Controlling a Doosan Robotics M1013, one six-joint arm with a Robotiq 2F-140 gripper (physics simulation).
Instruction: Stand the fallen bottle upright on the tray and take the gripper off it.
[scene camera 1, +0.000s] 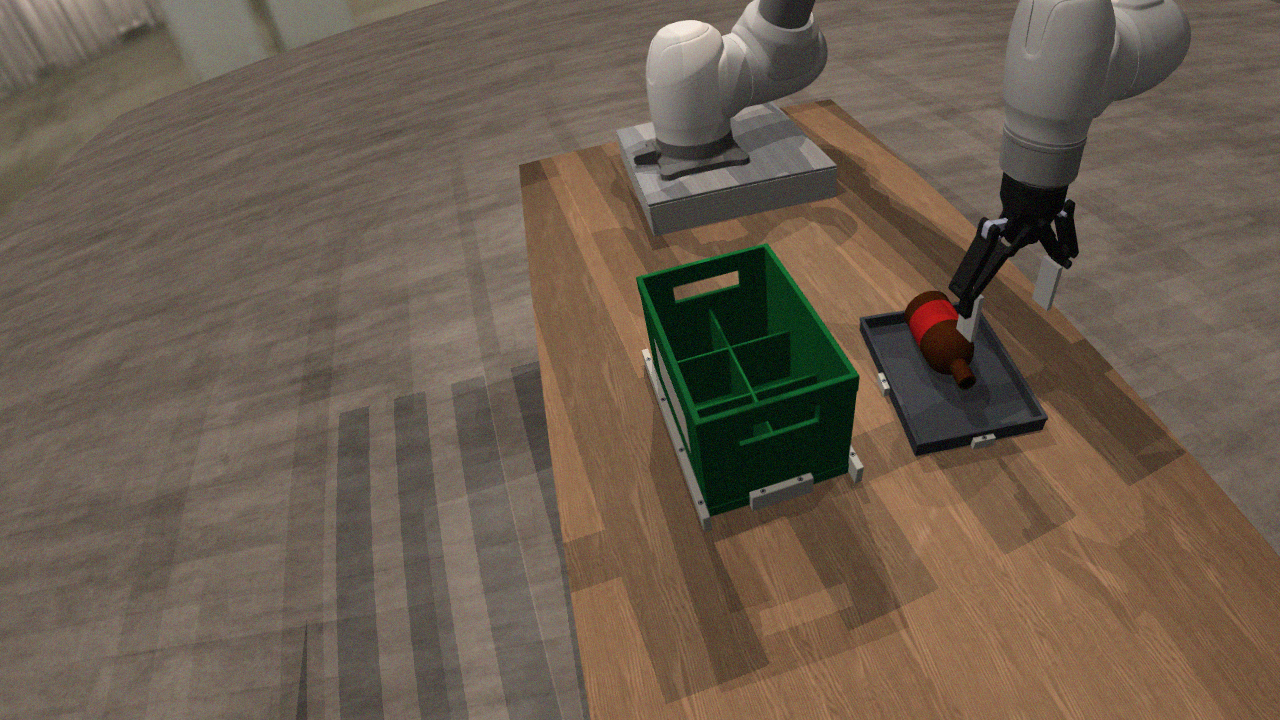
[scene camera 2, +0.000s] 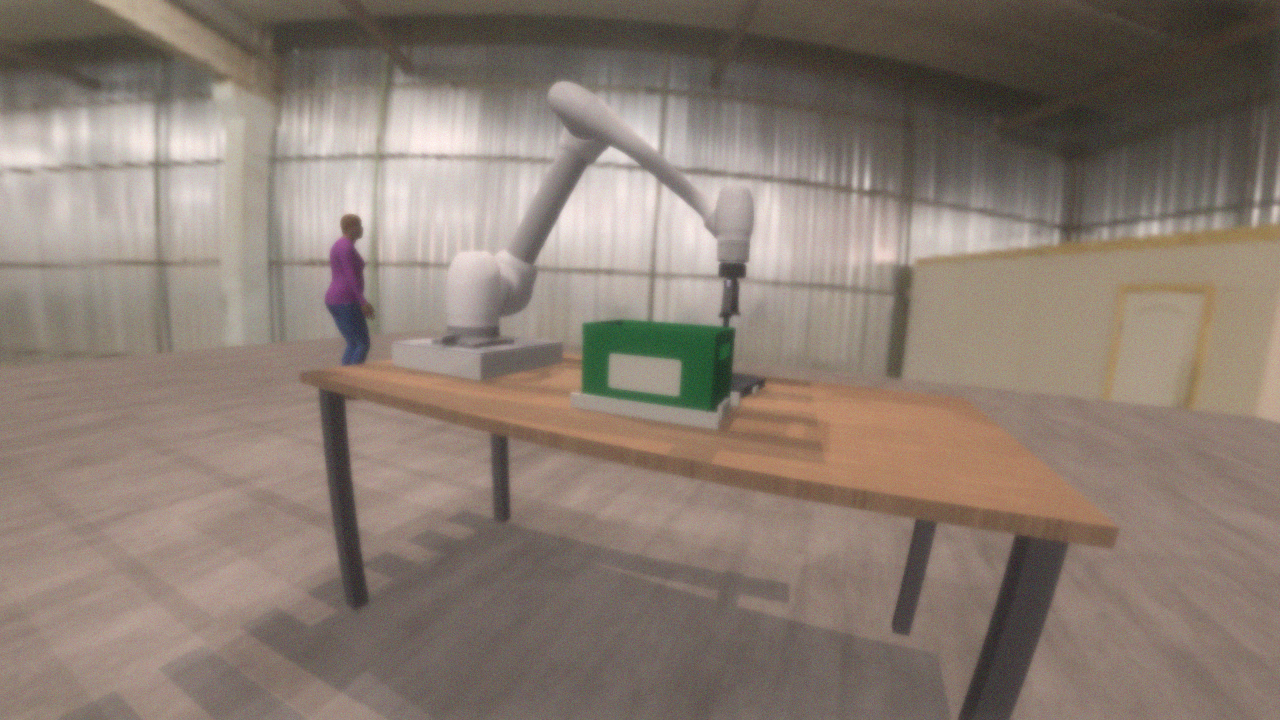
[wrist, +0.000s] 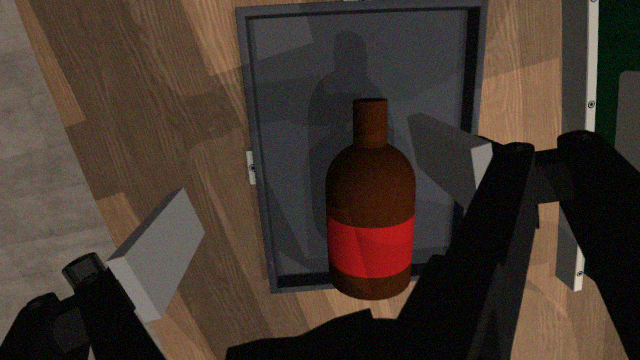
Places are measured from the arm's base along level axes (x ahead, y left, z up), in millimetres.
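Pixels of known places: gripper, between the fingertips: (scene camera 1: 1004, 318) (wrist: 301, 176); arm's base, origin of its link: (scene camera 1: 696, 154) (scene camera 2: 473, 343).
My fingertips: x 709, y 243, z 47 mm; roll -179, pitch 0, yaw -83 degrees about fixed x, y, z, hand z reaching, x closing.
Ahead of a thing's pixels: the offset from my fingertips to its middle. "spot": to the spot under its first point. Level surfaces: height alone.
The brown bottle @(48 mm right, 52 mm back, 76 mm down) (scene camera 1: 945, 347) (wrist: 370, 187) with a red label lies on its side on the dark grey tray @(spot: 88 mm right, 36 mm ahead, 113 mm down) (scene camera 1: 948, 413) (wrist: 285, 55). Its neck points to the upper side of the wrist view, and its base is at the tray's lower edge there. In scene camera 2 a dark piece of the tray @(spot: 107 mm right, 90 mm ahead, 95 mm down) (scene camera 2: 750, 385) shows behind the crate; the bottle does not show there. My gripper (scene camera 1: 1008, 301) (scene camera 2: 729, 315) (wrist: 301, 176) is open and empty, pointing down above the tray and its outer side. In the wrist view the bottle shows between the two pads, nearer the right one.
A green crate @(354 mm right, 57 mm back, 31 mm down) (scene camera 1: 774, 470) (scene camera 2: 707, 367) (wrist: 617, 30) with dividers stands beside the tray, with pale locating strips around its foot. The arm's grey base block (scene camera 1: 742, 201) (scene camera 2: 483, 358) stands on the wooden table @(119 mm down) (scene camera 1: 895, 662) (scene camera 2: 895, 447). A person (scene camera 2: 346, 277) stands behind the table.
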